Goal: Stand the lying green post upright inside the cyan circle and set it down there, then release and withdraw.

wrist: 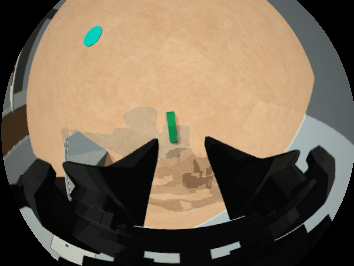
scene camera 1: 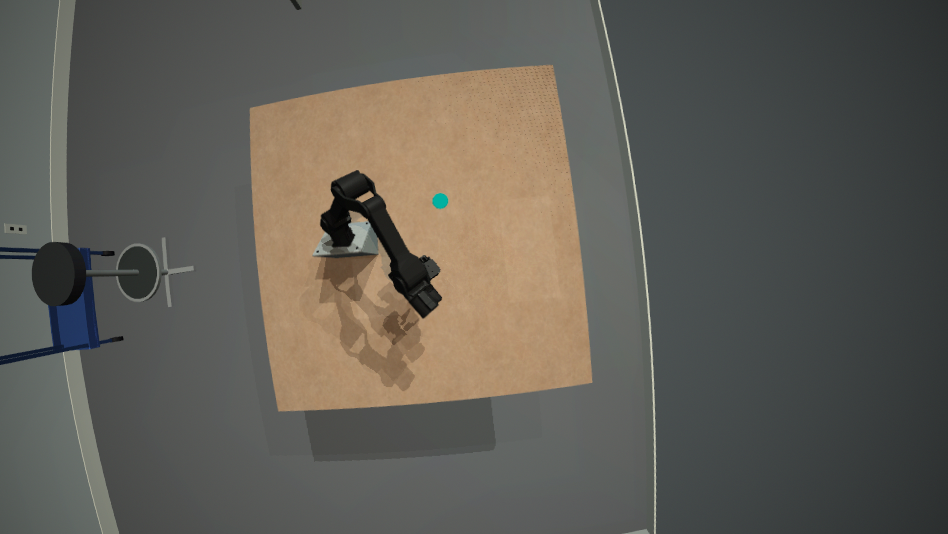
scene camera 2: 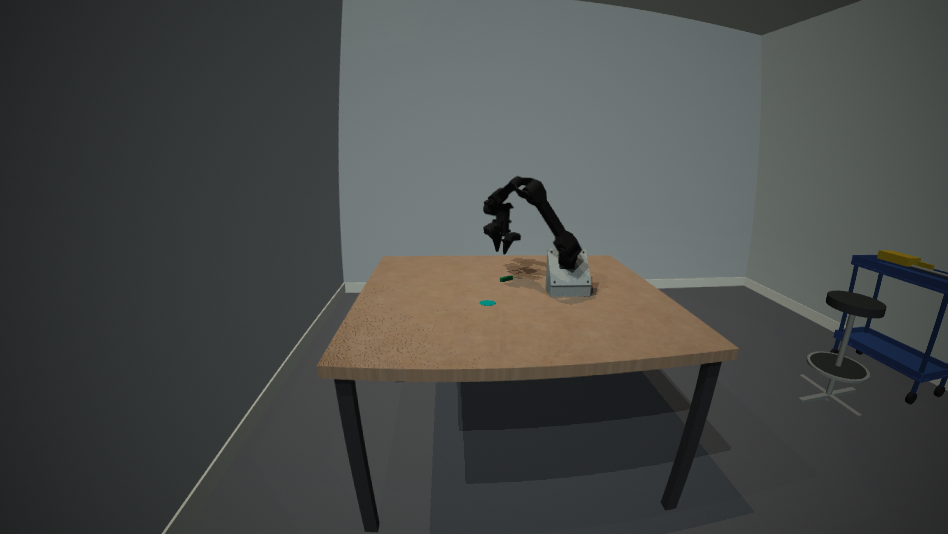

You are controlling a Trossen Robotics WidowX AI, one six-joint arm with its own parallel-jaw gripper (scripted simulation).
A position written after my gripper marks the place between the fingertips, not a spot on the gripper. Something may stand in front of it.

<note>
I see my gripper point(scene camera 2: 500, 253).
My gripper also shows in the wrist view point(wrist: 181, 141).
</note>
